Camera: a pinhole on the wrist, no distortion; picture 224 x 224 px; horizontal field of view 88.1 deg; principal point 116.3 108.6 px. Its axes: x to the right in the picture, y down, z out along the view. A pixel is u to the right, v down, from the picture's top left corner.
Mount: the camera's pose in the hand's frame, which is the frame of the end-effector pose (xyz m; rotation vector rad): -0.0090 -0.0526 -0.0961 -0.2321 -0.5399 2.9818
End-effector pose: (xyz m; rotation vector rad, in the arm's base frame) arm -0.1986 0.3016 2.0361 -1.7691 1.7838 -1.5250
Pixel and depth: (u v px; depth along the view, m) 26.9 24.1 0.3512
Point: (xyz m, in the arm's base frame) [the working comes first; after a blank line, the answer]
In the camera's frame: -0.2712 -0.2563 0.3512

-0.0123 -0.0652 1.9611
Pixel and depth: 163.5 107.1 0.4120
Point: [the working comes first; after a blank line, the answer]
In the camera's frame: 0.1680 -0.0053 0.4120

0.1642 0.4111 1.9211
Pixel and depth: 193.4 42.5 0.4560
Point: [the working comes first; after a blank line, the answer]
In the camera's frame: 0.3037 -0.2603 0.4560

0.1318 0.3950 1.6311
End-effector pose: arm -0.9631 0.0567 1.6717 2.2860 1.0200 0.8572
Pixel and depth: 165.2 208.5 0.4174
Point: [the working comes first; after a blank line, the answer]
In the camera's frame: 0.1763 0.3602 0.4174

-1.2499 0.1195 1.1536
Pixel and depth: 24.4 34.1 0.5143
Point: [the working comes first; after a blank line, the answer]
In the camera's frame: -0.4082 -0.3309 0.5143

-0.3855 0.2000 1.4276
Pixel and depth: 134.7 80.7 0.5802
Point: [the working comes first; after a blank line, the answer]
In the camera's frame: 0.0922 -0.1398 0.5802

-0.7722 -0.1085 1.2117
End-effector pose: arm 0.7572 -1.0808 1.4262 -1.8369 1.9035 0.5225
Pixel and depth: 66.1 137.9 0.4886
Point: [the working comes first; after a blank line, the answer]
In the camera's frame: -0.2119 0.1237 0.4886

1.1333 -0.9991 1.0955
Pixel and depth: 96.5 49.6 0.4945
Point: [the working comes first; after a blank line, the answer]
In the camera's frame: -0.0846 -0.2520 0.4945

0.7781 -0.8328 1.0366
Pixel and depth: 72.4 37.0 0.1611
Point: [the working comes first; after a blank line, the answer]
In the camera's frame: -0.0611 -0.0996 0.1611

0.7839 -1.0545 1.3294
